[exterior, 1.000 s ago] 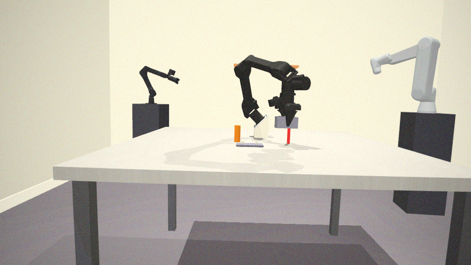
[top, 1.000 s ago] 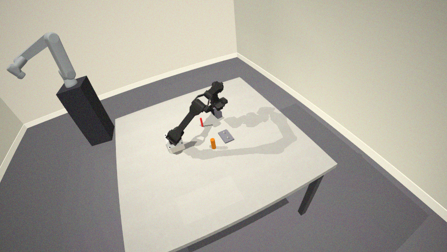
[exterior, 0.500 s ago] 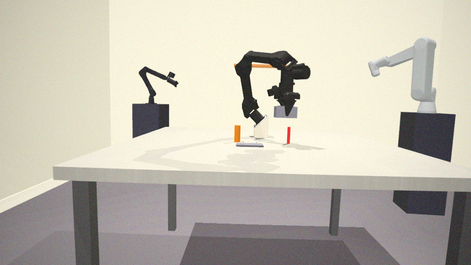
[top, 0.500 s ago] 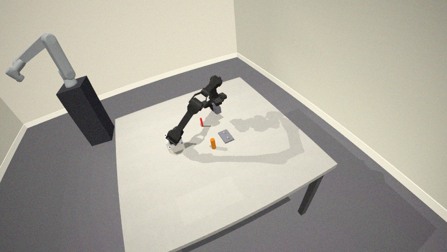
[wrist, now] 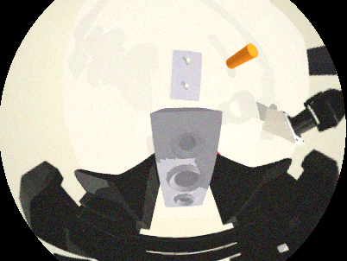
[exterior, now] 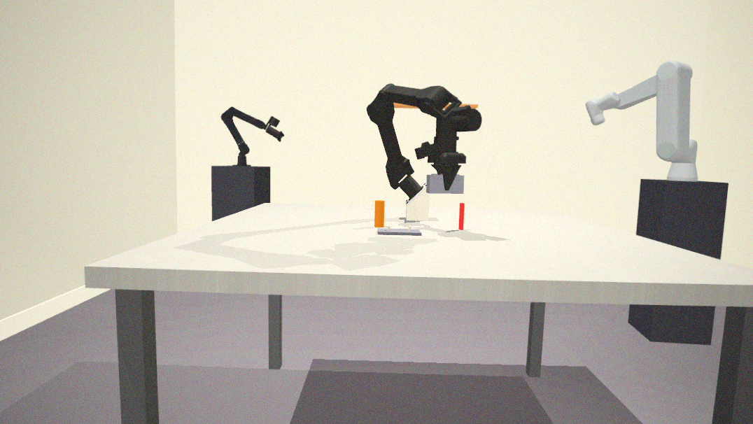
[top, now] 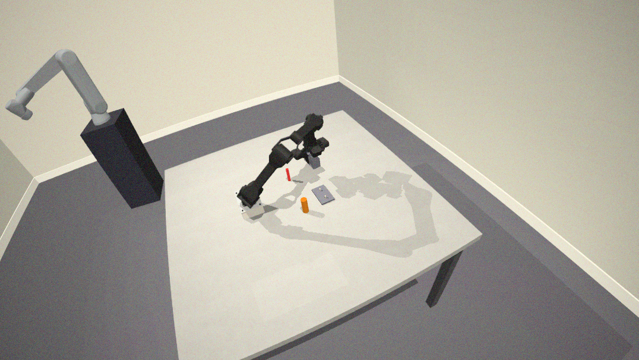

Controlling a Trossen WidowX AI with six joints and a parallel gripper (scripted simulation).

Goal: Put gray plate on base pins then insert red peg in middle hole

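Now: the base 10 mm ahead of my gripper tip, 120 mm to the right of it and 120 mm below it. The rest, counted from my gripper tip: red peg: 130 mm behind, 50 mm to the left, 90 mm below; then gray plate: 30 mm above; then orange cylinder: 100 mm behind, 190 mm to the right, 90 mm below.
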